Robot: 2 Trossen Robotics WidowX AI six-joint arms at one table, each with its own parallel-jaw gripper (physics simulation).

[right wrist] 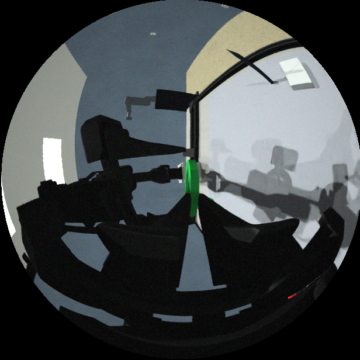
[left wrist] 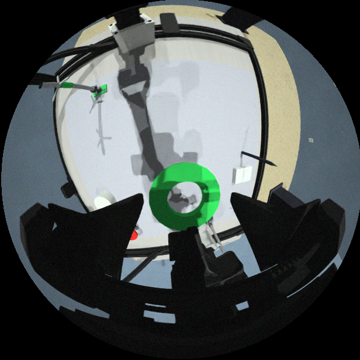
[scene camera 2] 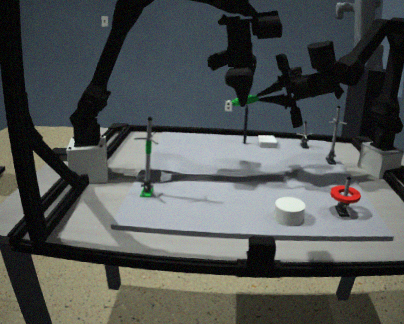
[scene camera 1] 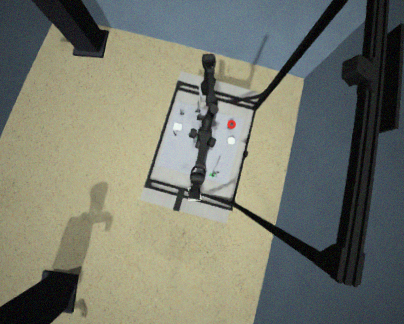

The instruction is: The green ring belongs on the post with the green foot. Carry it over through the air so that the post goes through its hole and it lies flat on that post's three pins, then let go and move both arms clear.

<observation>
In view: my left gripper (scene camera 2: 244,99), my right gripper (scene camera 2: 257,97) and a green ring (left wrist: 183,171).
My left gripper shows as well in the right wrist view (right wrist: 188,186) and in the left wrist view (left wrist: 187,197). My right gripper shows as well in the right wrist view (right wrist: 193,197) and in the left wrist view (left wrist: 190,224).
</observation>
